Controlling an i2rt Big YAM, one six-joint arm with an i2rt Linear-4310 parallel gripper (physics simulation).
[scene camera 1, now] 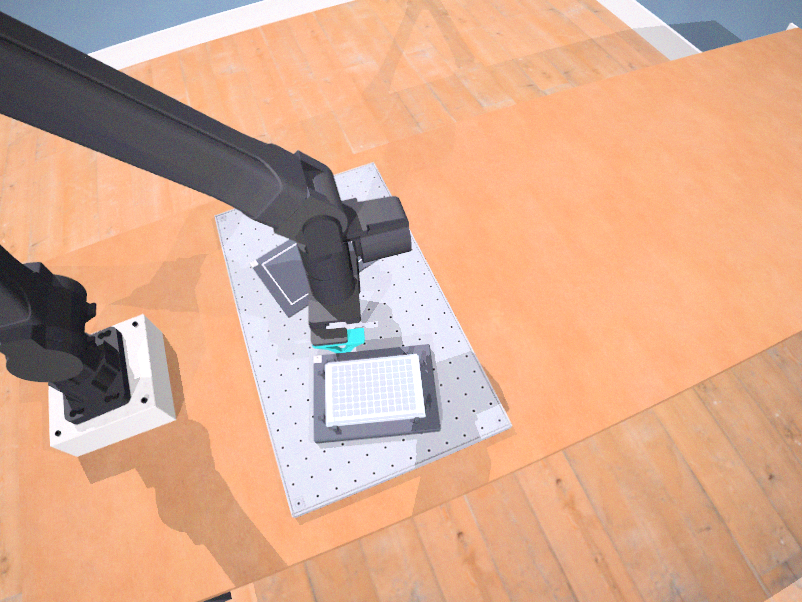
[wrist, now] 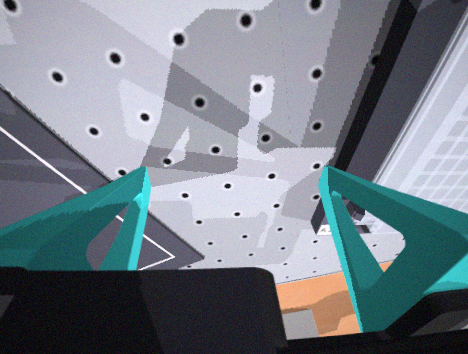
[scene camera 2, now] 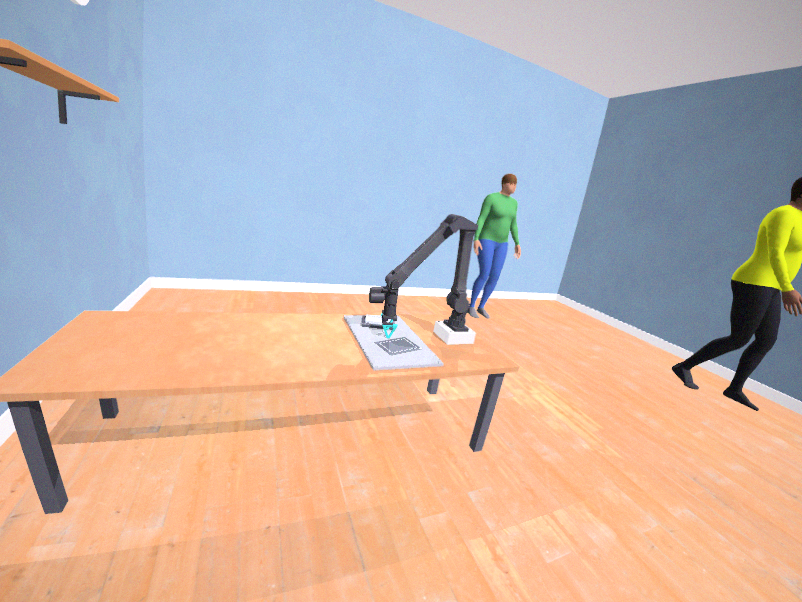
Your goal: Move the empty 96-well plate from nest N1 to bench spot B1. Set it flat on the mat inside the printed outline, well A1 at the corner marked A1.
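Frame: origin at the arm's base, x right, y ahead, z up, level; millimetres.
Seen in the pictures: gripper, between the fingertips: [scene camera 1: 342, 323] [wrist: 237, 175] [scene camera 2: 387, 333]; arm's base, origin of its link: [scene camera 1: 97, 376] [scene camera 2: 455, 326].
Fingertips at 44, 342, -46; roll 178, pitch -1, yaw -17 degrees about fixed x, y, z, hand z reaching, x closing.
Offsets run from my fingertips to a thing's top centre, as dx, dy, dz. "spot": to the spot under its first point. Level surfaces: height alone.
The white 96-well plate @(+120, +3, +26) [scene camera 1: 374, 388] [wrist: 445, 155] sits in the dark nest @(+120, +3, +22) [scene camera 1: 433, 395] [wrist: 425, 65], whose A1 label @(spot: +43, -51, +12) [scene camera 1: 317, 358] [wrist: 325, 229] is at the corner near the gripper. My gripper [scene camera 1: 340, 348] [scene camera 2: 389, 331] [wrist: 237, 175] is open and empty, above the perforated board between nest and mat. In the wrist view, its right finger overlaps the nest and plate side, its left finger the mat side. The dark mat @(dz +2) [scene camera 1: 283, 275] [scene camera 2: 397, 345] [wrist: 30, 165] has a white printed outline @(spot: -86, +38, +2) [wrist: 50, 165]. The arm hides part of the mat in scene camera 1.
The light perforated board [scene camera 1: 349, 466] [scene camera 2: 421, 359] lies on the wooden table @(dz -13) [scene camera 1: 583, 226] [scene camera 2: 226, 349]. The arm's white base block [scene camera 1: 158, 375] [scene camera 2: 454, 335] stands beside the board. Two human figures, in green [scene camera 2: 497, 217] and yellow [scene camera 2: 767, 246], are beyond the table.
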